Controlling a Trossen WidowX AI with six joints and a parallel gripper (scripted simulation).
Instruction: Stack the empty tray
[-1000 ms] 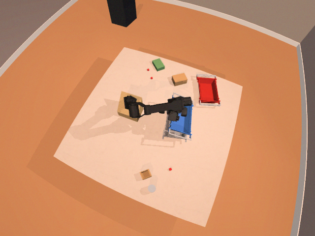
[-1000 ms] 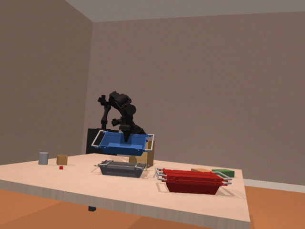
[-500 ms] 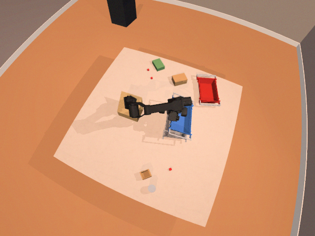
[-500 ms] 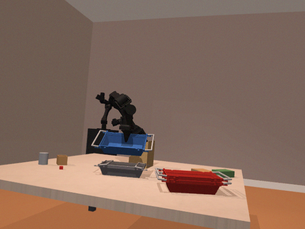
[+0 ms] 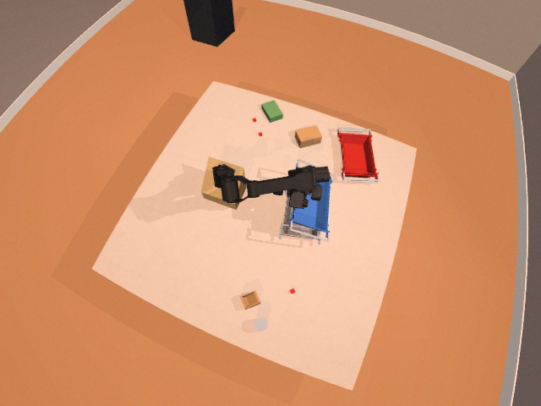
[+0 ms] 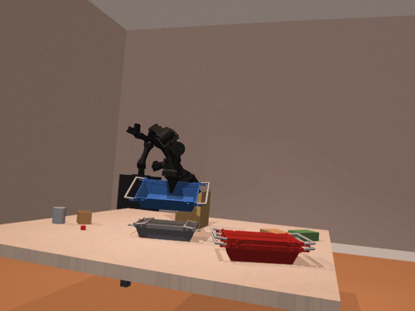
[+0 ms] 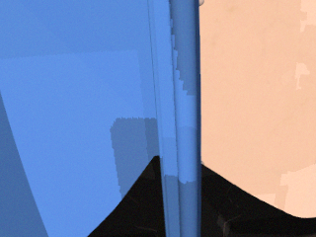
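The blue tray lies 70 mm ahead of my gripper tip and 30 mm to the left of it. From my gripper tip the other things lie so: orange block (430 mm to the left, 150 mm below, 120 mm behind); then brown box (440 mm to the right, 160 mm below, 30 mm ahead); then red cube (310 mm to the right, 170 mm below, 160 mm ahead).
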